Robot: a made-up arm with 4 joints.
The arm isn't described. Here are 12 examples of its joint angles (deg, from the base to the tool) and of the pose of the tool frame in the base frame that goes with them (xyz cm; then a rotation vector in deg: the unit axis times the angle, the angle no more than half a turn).
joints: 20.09 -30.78 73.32 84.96
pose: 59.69 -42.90 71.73 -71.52 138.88 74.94
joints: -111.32 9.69 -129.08 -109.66
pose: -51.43 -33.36 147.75 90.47 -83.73 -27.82
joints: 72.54 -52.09 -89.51 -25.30
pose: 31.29 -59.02 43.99 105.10 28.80 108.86
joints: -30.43 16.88 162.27 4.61
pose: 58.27 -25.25 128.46 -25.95 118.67 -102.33
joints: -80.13 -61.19 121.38 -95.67
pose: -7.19 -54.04 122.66 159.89 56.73 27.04
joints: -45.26 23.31 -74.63 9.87
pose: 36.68 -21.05 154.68 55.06 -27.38 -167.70
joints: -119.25 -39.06 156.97 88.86
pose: -40.78 -52.38 119.07 -33.30 105.97 -49.40
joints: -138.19 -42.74 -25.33 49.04
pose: -61.85 -50.88 97.30 -80.10 -61.14 31.38
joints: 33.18 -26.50 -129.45 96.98
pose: 57.29 -52.49 62.00 42.19 -23.17 23.37
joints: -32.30 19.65 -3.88 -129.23
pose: 51.07 -14.39 140.31 -56.76 -108.31 -12.52
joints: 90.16 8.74 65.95 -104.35
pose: 10.56 -20.77 1.85 -32.35 -50.35 69.59
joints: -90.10 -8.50 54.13 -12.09
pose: -21.65 -30.25 151.94 -18.33 93.13 32.70
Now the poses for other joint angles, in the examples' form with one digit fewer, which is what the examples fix.
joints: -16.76 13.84 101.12 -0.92
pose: 65.3 -19.8 112.6 -39.4 163.3 -22.4
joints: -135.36 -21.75 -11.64 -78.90
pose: -70.6 -41.5 110.9 -47.2 85.6 91.9
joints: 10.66 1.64 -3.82 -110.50
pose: 76.6 -26.6 87.0 -61.6 -71.6 -20.6
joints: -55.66 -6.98 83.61 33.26
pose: 24.8 -31.1 146.3 -51.8 118.4 2.4
